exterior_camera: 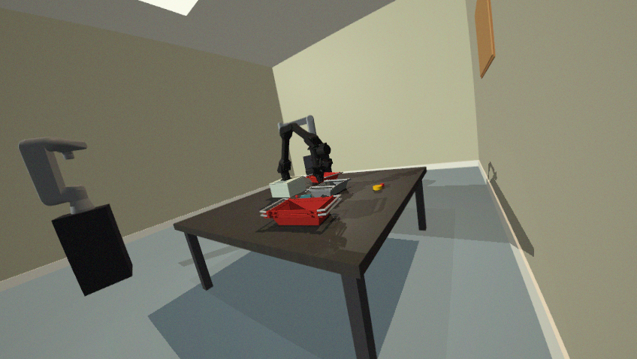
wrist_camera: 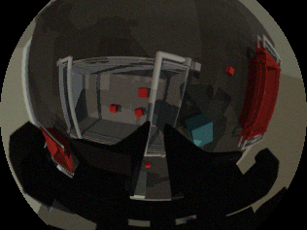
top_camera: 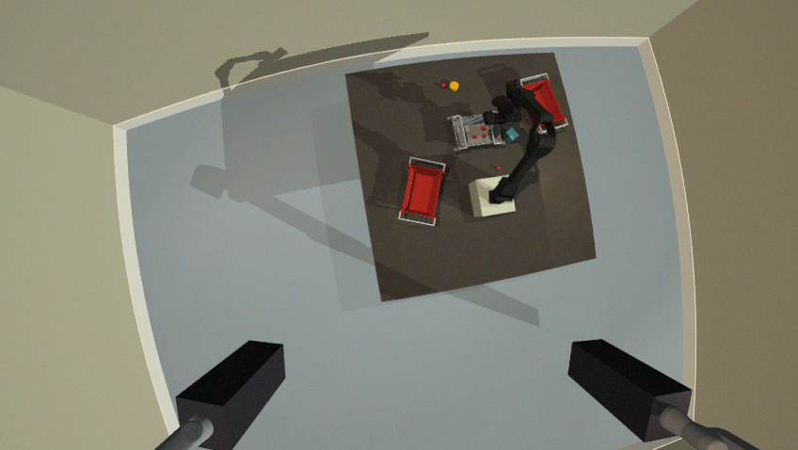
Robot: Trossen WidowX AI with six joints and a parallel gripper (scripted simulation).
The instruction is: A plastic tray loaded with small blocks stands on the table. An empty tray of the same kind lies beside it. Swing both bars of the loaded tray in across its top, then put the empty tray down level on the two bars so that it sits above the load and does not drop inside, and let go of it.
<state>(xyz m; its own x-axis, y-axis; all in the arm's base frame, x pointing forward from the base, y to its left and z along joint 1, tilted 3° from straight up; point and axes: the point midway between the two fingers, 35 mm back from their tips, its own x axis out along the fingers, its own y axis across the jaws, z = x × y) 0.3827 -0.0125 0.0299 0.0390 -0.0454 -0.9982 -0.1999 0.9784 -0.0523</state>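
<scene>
Right now my gripper tip is 37 cm to the right of the red tray, 36 cm past it and 5 cm above it. From my gripper tip the other things lie so: yellow piece 26 cm ahead, 19 cm to the left, 8 cm below; then teal cube 12 cm to the right, 7 cm below, 2 cm behind.
</scene>
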